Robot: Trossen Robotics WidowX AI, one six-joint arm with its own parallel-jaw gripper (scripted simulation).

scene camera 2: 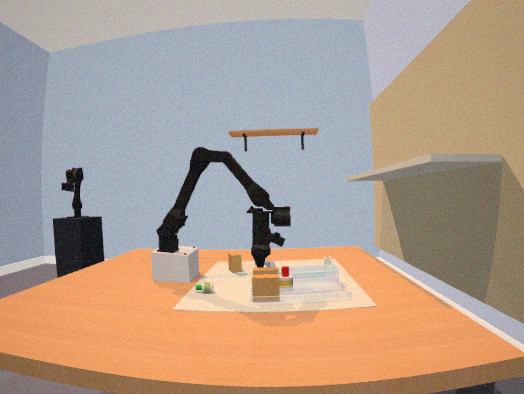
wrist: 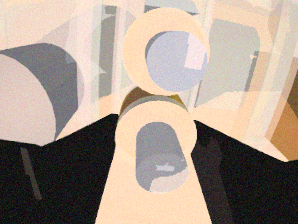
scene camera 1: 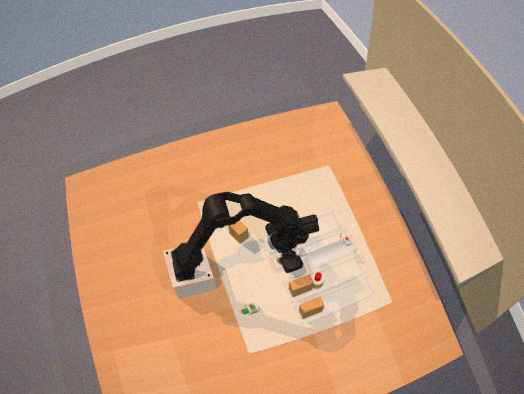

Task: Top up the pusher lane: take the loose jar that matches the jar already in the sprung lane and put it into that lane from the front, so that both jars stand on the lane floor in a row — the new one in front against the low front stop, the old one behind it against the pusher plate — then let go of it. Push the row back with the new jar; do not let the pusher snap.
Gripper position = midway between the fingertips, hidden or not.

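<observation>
There's the gripper (scene camera 2: 260,270), which also shows as the gripper (wrist: 153,124) and the gripper (scene camera 1: 282,257). You'd see a jar (wrist: 155,133) and a jar (wrist: 163,54), and there's a clear pusher lane (scene camera 1: 333,252) as well.
</observation>
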